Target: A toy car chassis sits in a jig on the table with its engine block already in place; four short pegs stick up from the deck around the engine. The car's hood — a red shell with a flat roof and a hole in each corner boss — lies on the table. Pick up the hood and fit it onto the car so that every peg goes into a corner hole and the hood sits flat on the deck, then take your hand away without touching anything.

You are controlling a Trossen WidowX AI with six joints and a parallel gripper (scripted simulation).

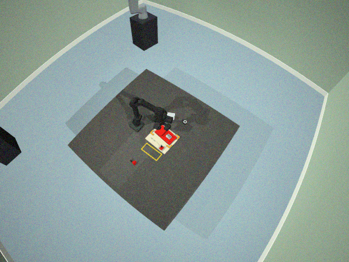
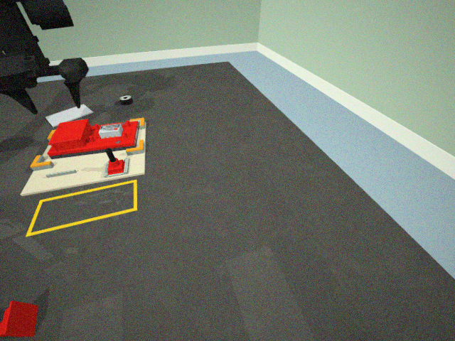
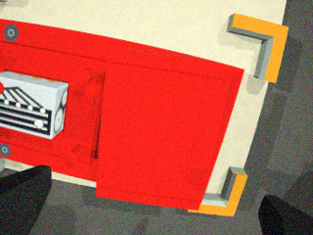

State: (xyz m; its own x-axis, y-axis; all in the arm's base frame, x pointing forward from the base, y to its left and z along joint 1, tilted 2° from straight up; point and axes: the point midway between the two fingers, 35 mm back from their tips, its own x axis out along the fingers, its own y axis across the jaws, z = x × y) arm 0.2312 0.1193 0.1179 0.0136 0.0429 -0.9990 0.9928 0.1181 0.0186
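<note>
Now: gripper tip 60 mm above the red hood. The rest, counted from my gripper tip: cream jig plate 60 mm ahead, 30 mm to the right, 90 mm below; stand 120 mm ahead, 120 mm to the right, 70 mm below; grey engine block 90 mm ahead, 10 mm to the left, 80 mm below.
</note>
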